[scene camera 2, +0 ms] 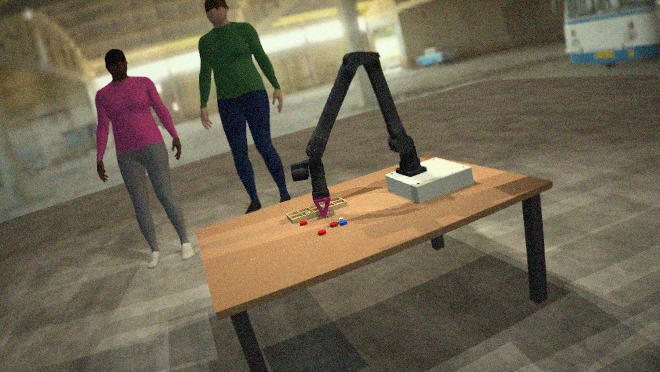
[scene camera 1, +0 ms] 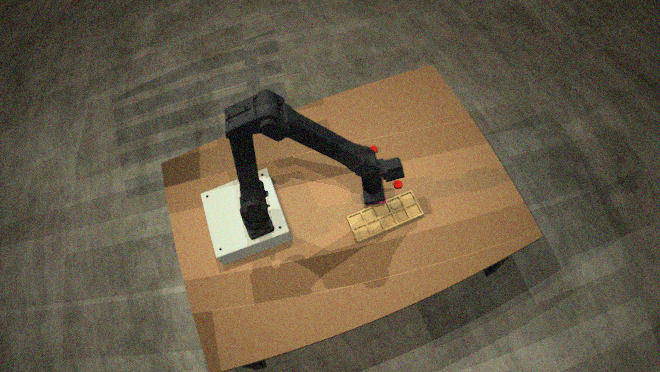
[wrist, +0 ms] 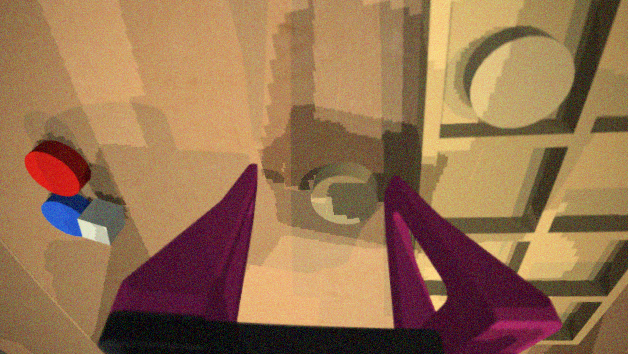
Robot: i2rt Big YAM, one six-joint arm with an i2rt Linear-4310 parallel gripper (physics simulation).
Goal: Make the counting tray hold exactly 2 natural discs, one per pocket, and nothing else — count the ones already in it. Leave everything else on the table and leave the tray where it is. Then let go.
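The tan counting tray (scene camera 1: pixel 385 221) (scene camera 2: pixel 297 218) (wrist: pixel 436 75) lies on the table with two rows of pockets. One natural disc (scene camera 1: pixel 395 203) (wrist: pixel 522 82) sits in a pocket of the row nearer the gripper. Another natural disc (wrist: pixel 345 200) lies on the table beside the tray's long edge, partly in shadow. My gripper (scene camera 2: pixel 324 215) (wrist: pixel 324 180) is open and points down. In the wrist view this disc shows between the magenta fingertips, closer to the right one, and is not gripped. In scene camera 1 the arm hides this disc.
A red disc (scene camera 2: pixel 334 224) (wrist: pixel 57 167), a blue disc (scene camera 2: pixel 343 222) (wrist: pixel 62 217) and a grey cube (scene camera 2: pixel 341 219) (wrist: pixel 102 220) lie close together. A second red disc (scene camera 1: pixel 374 149) (scene camera 2: pixel 321 232) and a third red disc (scene camera 1: pixel 398 184) (scene camera 2: pixel 303 223), near the tray, lie apart.
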